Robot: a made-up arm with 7 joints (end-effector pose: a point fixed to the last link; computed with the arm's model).
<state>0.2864 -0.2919 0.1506 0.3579 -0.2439 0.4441 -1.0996</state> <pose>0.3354 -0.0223 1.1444 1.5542 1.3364 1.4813</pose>
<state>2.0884 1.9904 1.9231 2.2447 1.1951 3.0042 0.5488</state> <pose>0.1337 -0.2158 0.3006 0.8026 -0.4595 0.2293</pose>
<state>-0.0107 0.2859 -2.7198 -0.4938 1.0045 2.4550 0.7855</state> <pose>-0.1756 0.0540 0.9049 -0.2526 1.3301 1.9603</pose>
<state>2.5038 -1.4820 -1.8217 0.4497 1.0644 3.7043 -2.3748</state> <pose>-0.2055 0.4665 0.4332 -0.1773 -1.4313 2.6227</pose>
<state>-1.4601 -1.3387 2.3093 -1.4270 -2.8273 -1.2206 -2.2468</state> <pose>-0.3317 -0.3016 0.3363 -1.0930 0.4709 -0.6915</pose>
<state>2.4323 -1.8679 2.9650 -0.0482 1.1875 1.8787 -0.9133</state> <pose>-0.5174 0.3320 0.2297 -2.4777 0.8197 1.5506</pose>
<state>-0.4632 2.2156 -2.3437 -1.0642 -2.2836 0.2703 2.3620</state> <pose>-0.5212 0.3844 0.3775 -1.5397 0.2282 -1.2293</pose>
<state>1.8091 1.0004 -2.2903 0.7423 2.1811 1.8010 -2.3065</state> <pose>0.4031 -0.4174 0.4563 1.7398 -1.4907 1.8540</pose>
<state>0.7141 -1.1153 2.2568 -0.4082 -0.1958 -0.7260 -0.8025</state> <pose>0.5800 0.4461 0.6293 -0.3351 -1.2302 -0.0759</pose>
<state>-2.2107 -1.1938 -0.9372 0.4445 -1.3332 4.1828 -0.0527</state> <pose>-0.4045 -0.3383 0.6894 1.8199 1.2928 1.3223</pose>
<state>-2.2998 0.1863 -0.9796 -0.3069 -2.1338 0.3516 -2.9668</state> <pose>0.2233 -0.0173 1.1397 -0.3072 1.6345 0.9524</pose>
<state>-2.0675 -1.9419 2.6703 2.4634 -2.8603 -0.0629 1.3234</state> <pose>-0.1666 -0.1988 0.6913 0.7590 -1.4898 1.9980</pose>
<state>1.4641 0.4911 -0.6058 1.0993 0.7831 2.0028 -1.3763</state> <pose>0.2753 -0.2150 0.8881 -0.9472 0.1992 -2.7209</pose>
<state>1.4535 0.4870 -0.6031 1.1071 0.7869 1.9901 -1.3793</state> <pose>0.2753 -0.2134 0.8895 -0.9581 0.1722 -2.7239</pose>
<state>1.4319 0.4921 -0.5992 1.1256 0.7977 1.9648 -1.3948</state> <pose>0.2752 -0.2162 0.8887 -0.9822 0.1311 -2.7311</pose>
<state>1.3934 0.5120 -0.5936 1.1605 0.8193 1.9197 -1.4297</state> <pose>0.2744 -0.2258 0.8845 -1.0244 0.0684 -2.7434</pose>
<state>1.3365 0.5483 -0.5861 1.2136 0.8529 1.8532 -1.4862</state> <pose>0.2717 -0.2420 0.8759 -1.0818 -0.0186 -2.7588</pose>
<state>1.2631 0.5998 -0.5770 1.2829 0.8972 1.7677 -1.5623</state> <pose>0.2654 -0.2629 0.8623 -1.1437 -0.1272 -2.7742</pose>
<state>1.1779 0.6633 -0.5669 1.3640 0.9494 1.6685 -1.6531</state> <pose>0.2543 -0.2850 0.8441 -1.1961 -0.2505 -2.7881</pose>
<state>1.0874 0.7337 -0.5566 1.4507 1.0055 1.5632 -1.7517</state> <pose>0.2383 -0.3045 0.8226 -1.2274 -0.3786 -2.8017</pose>
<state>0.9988 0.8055 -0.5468 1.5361 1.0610 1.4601 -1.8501</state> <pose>0.2187 -0.3188 0.7999 -1.2321 -0.5001 -2.8175</pose>
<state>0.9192 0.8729 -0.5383 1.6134 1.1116 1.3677 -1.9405</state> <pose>0.1983 -0.3273 0.7784 1.2116 0.6035 2.8319</pose>
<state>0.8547 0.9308 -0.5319 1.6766 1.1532 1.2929 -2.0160</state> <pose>0.1798 -0.3311 0.7602 1.1620 0.6732 2.8100</pose>
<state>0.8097 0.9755 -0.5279 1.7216 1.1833 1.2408 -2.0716</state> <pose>0.1656 -0.3326 0.7467 1.1161 0.7155 2.7975</pose>
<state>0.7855 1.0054 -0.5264 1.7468 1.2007 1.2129 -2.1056</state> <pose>0.1565 -0.3338 0.7382 1.0827 0.7322 2.7926</pose>
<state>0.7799 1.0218 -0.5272 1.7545 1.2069 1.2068 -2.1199</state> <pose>0.1525 -0.3359 0.7341 1.0654 0.7274 2.7942</pose>
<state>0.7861 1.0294 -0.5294 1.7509 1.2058 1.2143 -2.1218</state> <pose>0.1517 -0.3389 0.7328 1.0590 0.7098 2.7997</pose>
